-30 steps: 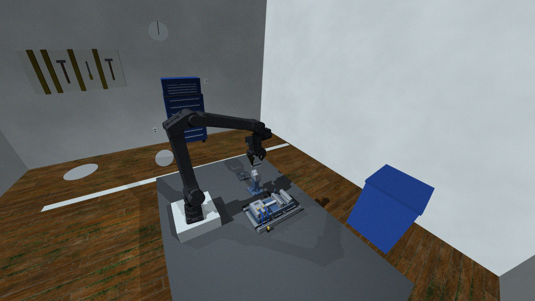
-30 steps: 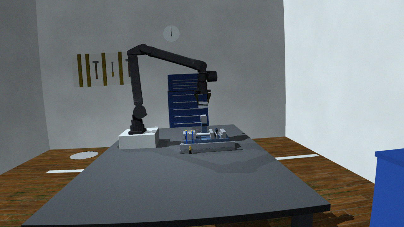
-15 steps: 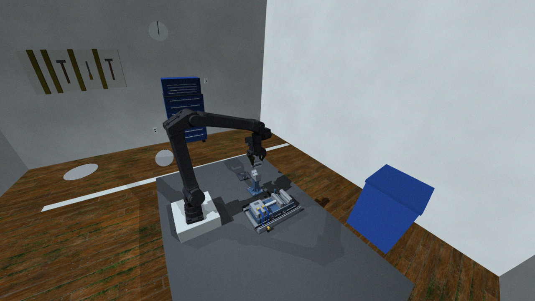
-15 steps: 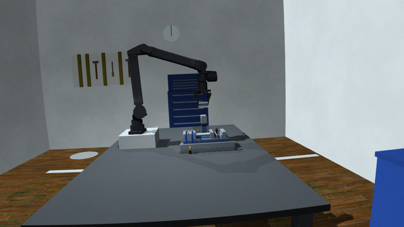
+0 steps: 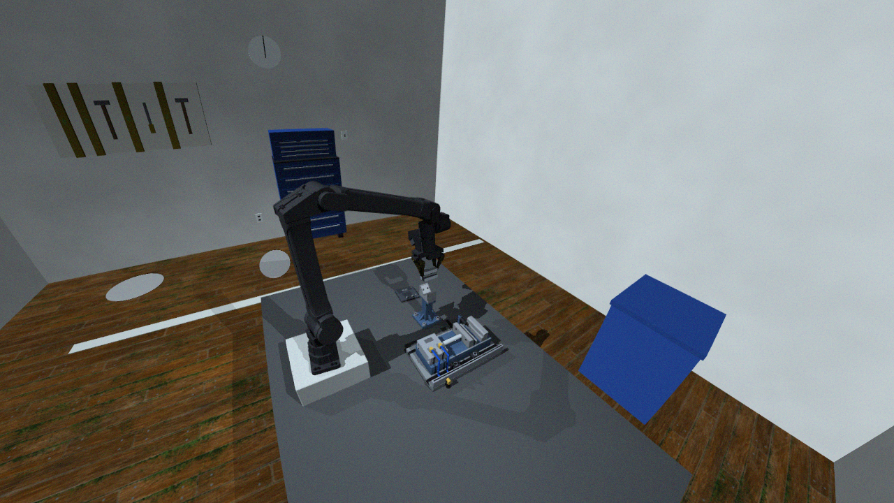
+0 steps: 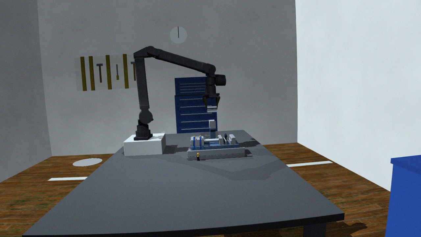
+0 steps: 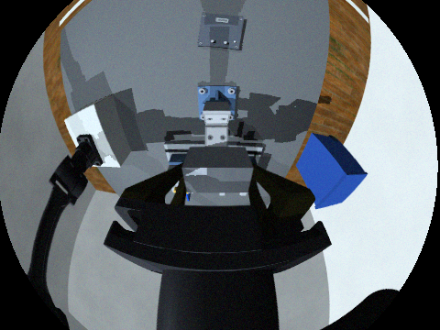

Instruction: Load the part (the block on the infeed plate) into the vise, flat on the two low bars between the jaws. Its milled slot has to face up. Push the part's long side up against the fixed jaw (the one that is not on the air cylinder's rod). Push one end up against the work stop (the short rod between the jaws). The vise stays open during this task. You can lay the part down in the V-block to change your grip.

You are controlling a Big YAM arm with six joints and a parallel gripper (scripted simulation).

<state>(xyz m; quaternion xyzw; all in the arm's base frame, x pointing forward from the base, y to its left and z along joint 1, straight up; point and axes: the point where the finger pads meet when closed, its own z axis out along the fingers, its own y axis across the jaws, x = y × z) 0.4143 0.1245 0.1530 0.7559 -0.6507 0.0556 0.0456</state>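
Now: the part 10 mm to the right of my hand. From my hand the other things lie so: air cylinder (80 mm behind, 220 mm to the right, 160 mm below); then vise (20 mm ahead, 210 mm to the right, 200 mm below).
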